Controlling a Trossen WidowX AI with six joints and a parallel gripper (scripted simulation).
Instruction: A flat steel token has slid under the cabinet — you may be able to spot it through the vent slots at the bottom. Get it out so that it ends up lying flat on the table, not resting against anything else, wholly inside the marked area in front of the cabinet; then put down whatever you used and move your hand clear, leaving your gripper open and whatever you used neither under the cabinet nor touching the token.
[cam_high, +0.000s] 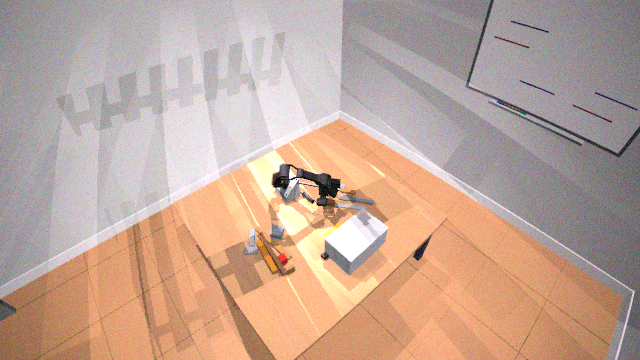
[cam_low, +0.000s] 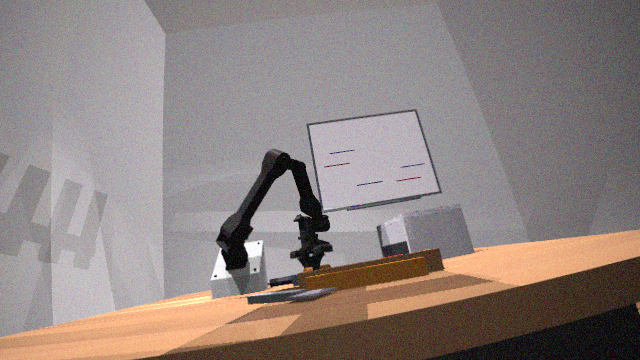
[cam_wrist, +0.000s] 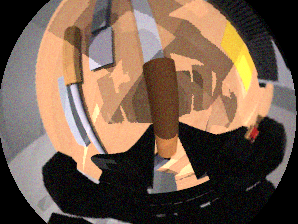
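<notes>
My gripper tip is now 360 mm to the left of the grey block, 10 mm below it and 10 mm short of it. Also, from my gripper tip: thin wooden stick: 420 mm to the right, 50 mm ahead; red block: 440 mm to the right, 190 mm ahead, 10 mm above; grey bar: 160 mm to the left, 90 mm behind.
</notes>
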